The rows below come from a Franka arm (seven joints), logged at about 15 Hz.
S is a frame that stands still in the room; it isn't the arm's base.
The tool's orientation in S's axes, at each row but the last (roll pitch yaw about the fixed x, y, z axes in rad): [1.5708, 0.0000, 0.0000]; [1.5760, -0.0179, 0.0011]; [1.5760, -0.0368, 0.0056]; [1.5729, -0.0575, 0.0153]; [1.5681, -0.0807, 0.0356]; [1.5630, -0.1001, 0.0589]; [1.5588, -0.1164, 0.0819]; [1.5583, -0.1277, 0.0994]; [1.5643, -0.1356, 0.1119]
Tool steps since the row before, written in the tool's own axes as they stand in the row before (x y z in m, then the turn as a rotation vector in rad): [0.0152, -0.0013, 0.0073, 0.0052, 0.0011, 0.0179]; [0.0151, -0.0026, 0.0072, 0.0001, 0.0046, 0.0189]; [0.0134, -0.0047, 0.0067, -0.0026, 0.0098, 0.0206]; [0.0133, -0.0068, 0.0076, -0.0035, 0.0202, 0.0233]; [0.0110, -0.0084, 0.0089, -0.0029, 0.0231, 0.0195]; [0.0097, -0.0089, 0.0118, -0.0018, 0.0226, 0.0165]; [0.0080, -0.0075, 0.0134, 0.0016, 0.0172, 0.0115]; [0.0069, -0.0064, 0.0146, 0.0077, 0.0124, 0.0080]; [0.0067, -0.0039, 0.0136, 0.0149, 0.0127, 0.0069]
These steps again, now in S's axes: [0.0152, -0.0073, -0.0013, 0.0052, -0.0179, 0.0011]; [0.0152, -0.0072, -0.0024, 0.0000, -0.0189, 0.0045]; [0.0136, -0.0066, -0.0042, -0.0028, -0.0207, 0.0096]; [0.0138, -0.0074, -0.0060, -0.0043, -0.0234, 0.0199]; [0.0119, -0.0085, -0.0075, -0.0041, -0.0196, 0.0228]; [0.0112, -0.0112, -0.0078, -0.0031, -0.0165, 0.0224]; [0.0099, -0.0127, -0.0064, 0.0005, -0.0113, 0.0174]; [0.0091, -0.0138, -0.0053, 0.0068, -0.0072, 0.0134]; [0.0086, -0.0127, -0.0029, 0.0137, -0.0053, 0.0146]
